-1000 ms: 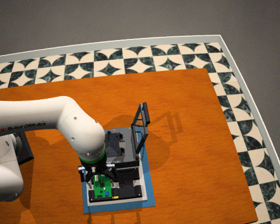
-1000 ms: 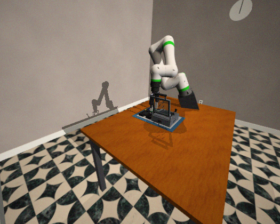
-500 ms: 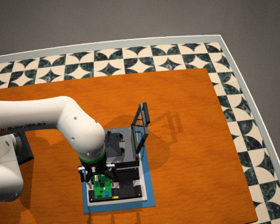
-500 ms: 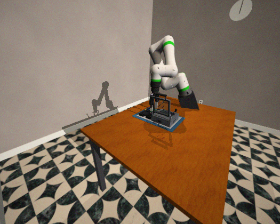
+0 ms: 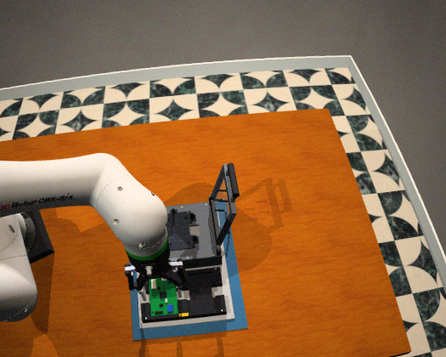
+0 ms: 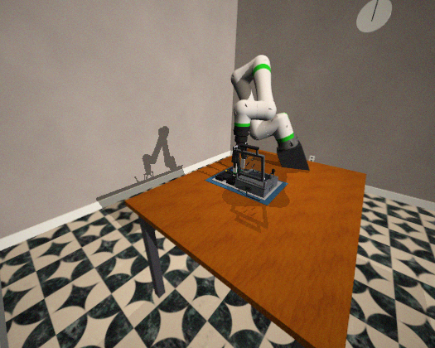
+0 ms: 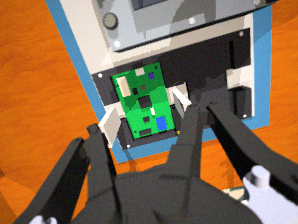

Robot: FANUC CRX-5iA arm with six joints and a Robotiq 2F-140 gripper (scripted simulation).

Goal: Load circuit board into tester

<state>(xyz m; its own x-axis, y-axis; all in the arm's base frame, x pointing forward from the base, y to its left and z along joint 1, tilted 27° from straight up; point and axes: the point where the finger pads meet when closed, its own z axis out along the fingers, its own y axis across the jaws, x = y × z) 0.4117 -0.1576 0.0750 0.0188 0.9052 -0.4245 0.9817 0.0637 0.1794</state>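
Now: hand 4 cm above the green circuit board. Round my hand: tester lid 19 cm ahead, 17 cm to the left, 13 cm above; then latch hook 23 cm to the left, 3 cm above.
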